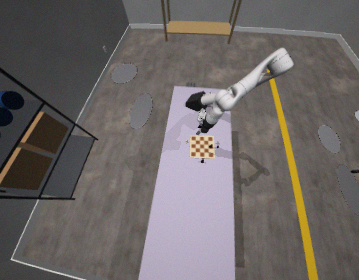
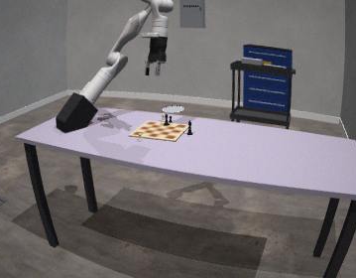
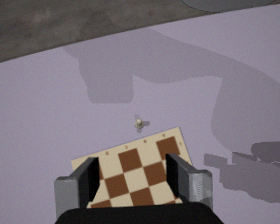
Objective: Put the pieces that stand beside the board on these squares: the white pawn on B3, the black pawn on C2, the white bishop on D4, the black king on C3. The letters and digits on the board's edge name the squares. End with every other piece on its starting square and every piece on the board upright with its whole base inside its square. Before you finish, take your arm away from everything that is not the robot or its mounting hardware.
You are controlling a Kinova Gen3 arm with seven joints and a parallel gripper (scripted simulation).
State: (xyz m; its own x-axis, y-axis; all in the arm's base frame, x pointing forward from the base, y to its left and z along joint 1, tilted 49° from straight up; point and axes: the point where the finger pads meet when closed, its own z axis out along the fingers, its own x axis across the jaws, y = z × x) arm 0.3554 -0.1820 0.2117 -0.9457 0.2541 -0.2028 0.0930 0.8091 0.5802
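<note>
Right now the white pawn is 270 mm below my hand, 90 mm to the right of it and 10 mm behind it. Round my hand: chessboard 280 mm below, 60 mm to the left; black king 260 mm below, 130 mm ahead, 90 mm to the left; white bishop 270 mm below, 180 mm to the left, 70 mm behind.
</note>
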